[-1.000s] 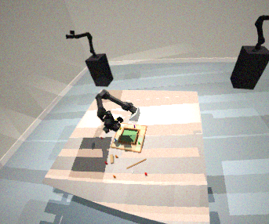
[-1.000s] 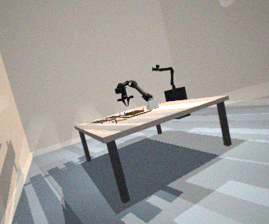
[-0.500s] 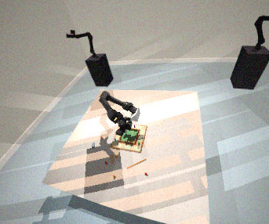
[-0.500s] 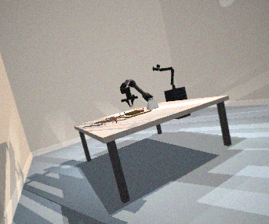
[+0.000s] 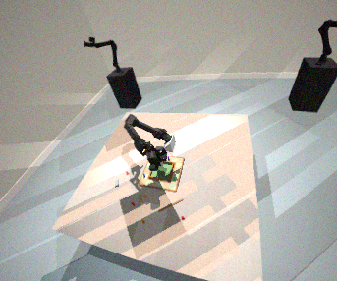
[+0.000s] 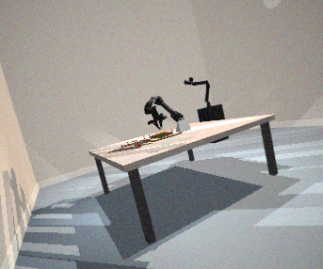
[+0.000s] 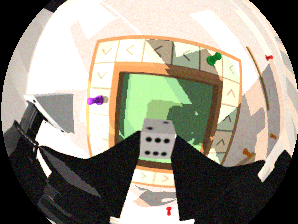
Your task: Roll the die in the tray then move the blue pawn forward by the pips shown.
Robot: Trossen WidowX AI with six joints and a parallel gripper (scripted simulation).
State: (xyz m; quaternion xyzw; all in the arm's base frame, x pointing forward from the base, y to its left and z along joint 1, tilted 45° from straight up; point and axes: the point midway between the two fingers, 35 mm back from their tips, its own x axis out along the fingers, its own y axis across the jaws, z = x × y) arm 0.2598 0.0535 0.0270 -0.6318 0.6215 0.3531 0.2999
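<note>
My gripper tip is now 12 cm to the left of the blue pawn, 8 cm short of it and 5 cm above it. The rest, counted from my gripper tip: purple pawn 10 cm behind, 5 cm below, 1 cm to the left; white die right at my gripper tip; green tray 7 cm below, 1 cm to the right, 1 cm ahead.
</note>
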